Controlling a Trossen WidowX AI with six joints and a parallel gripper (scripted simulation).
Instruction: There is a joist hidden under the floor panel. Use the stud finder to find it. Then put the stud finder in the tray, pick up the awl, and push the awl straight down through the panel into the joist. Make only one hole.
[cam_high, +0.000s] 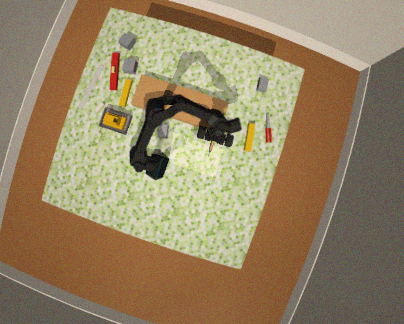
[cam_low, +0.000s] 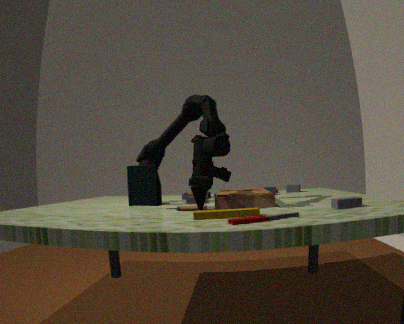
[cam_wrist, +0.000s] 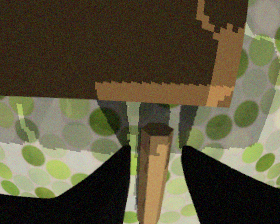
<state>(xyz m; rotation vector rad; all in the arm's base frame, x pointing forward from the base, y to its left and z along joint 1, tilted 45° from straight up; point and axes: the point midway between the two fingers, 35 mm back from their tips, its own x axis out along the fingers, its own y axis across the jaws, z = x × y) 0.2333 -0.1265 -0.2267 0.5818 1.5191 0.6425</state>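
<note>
The awl lies 6 cm behind my gripper tip. Round my gripper tip: yellow stud finder (56 cm to the left, 7 cm behind, 5 cm above); grey tray (57 cm to the left, 7 cm behind, 1 cm above); indicator light (54 cm to the left, 7 cm behind, 6 cm above).
</note>
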